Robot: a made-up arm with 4 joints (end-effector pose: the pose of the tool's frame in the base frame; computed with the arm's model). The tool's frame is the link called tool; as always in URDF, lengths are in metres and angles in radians. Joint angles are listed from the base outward.
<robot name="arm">
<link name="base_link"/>
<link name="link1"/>
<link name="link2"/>
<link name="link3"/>
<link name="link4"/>
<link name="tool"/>
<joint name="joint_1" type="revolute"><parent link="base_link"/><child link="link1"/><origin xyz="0.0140 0.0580 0.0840" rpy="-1.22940 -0.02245 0.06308"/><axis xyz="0 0 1"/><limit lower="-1.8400" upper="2.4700"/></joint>
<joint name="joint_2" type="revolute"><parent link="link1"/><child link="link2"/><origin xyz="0.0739 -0.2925 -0.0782" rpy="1.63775 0.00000 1.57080"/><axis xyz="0 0 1"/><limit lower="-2.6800" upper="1.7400"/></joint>
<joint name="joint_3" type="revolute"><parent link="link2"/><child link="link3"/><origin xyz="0.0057 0.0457 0.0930" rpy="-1.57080 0.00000 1.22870"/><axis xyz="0 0 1"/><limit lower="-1.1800" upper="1.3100"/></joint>
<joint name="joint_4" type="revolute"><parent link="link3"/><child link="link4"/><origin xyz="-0.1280 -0.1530 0.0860" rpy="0.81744 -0.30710 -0.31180"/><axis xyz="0 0 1"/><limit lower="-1.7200" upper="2.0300"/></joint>
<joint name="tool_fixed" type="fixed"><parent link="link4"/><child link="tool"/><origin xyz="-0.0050 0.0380 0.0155" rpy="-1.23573 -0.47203 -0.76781"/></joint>
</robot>
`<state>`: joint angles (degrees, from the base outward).
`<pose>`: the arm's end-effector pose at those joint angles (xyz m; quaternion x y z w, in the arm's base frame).
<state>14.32 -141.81 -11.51 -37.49</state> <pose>0.3435 0.0809 0.2167 0.9941 0.0563 0.0792 0.0472</pose>
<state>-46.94 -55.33 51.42 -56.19</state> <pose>0.0832 -0.0254 0.5000 -0.8234 0.0811 -0.1244 0.5476</pose>
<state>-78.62 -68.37 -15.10 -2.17</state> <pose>-0.3464 -0.0469 0.4143 -0.5738 -0.2473 -0.5341 0.5695</pose>
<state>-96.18 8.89 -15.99 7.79</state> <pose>-0.4392 -0.2203 0.1960 -0.1034 -0.7324 -0.2743 0.6146</pose>
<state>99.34 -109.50 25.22 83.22</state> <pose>0.2147 0.2135 -0.3072 0.2226 0.5535 0.8023 0.0179</pose>
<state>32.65 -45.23 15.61 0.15</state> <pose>0.5122 0.0391 0.2371 -0.4448 0.1878 0.5322 0.6955</pose>
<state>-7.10 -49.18 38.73 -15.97</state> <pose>0.3325 -0.0048 0.4392 -0.6274 0.0796 0.3703 0.6804</pose>
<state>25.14 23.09 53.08 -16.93</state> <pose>0.5206 -0.0164 0.3111 -0.0001 -0.0355 0.5678 0.8224</pose>
